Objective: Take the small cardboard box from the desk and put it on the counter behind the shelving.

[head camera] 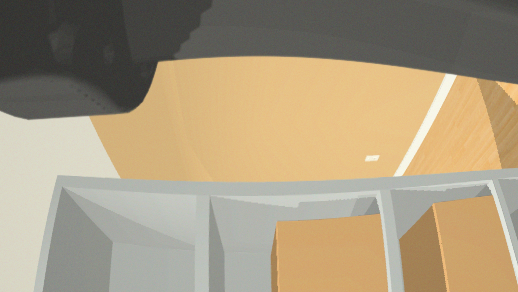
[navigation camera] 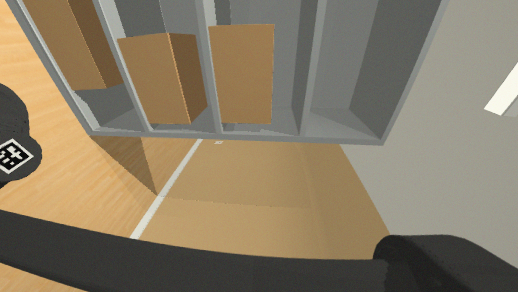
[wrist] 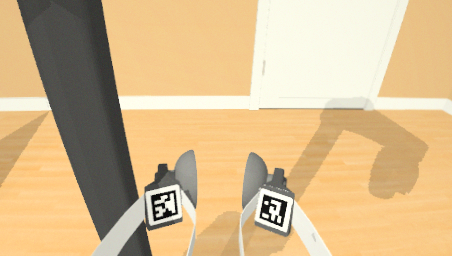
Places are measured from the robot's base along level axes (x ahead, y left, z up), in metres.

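Pixels of known places: gripper, fingertip midpoint: (wrist: 221, 170).
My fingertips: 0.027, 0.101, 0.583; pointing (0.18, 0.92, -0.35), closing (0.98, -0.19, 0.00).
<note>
Ahead of a thing's pixels: the offset from my fingertips to its top centre, as dx, dy, dz. Level surfaces: height alone.
My gripper (wrist: 221, 170) is open in the wrist view, its two grey fingertips apart with wooden floor behind and between them. The small cardboard box on the desk, the desk and the counter do not show in the views now. Grey shelving (head camera: 202, 240) (navigation camera: 340, 140) fills the lower part of the head view and the upper part of the navigation view. It holds larger cardboard boxes, among them one box @(-0.952, +0.133, +0.678) (head camera: 330, 255) (navigation camera: 242, 75) in a compartment beside a divider and another box @(-0.951, +0.144, +0.221) (head camera: 475, 245) (navigation camera: 150, 80) in the neighbouring compartment.
Dark parts of the robot cross the top of the head view and the bottom of the navigation view. In the wrist view a dark column (wrist: 80, 110) stands at the left, and a white door (wrist: 330, 50) is in the tan wall (wrist: 185, 50) beyond the wooden floor @(dz -0.582) (wrist: 210, 130).
</note>
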